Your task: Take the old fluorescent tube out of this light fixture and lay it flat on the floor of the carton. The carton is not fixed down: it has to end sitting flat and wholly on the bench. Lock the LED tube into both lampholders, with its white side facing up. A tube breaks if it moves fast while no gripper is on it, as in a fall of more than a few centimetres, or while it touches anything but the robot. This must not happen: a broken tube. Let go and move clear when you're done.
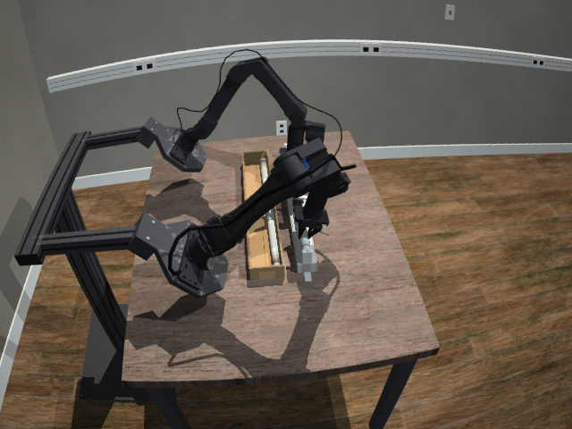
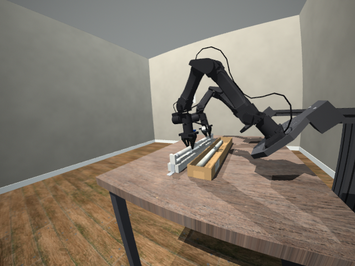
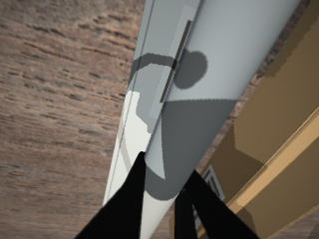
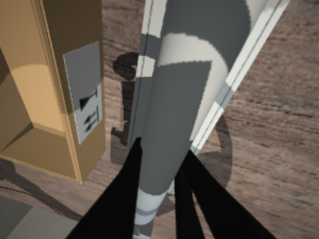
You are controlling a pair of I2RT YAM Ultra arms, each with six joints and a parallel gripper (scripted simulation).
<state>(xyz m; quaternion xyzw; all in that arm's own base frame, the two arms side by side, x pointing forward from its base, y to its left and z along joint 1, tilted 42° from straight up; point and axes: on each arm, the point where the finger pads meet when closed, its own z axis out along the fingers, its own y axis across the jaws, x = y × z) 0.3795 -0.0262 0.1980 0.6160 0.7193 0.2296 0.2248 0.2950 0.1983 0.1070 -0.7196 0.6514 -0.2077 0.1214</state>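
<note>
My left gripper is now 2 cm past the LED tube and 12 cm to the left of it. From my left hand the other things lie so: old fluorescent tube: 11 cm behind, 11 cm to the right, 5 cm below; light fixture: 2 cm behind, 12 cm to the right, 1 cm below; carton: 14 cm behind, 10 cm to the right, 4 cm below.
</note>
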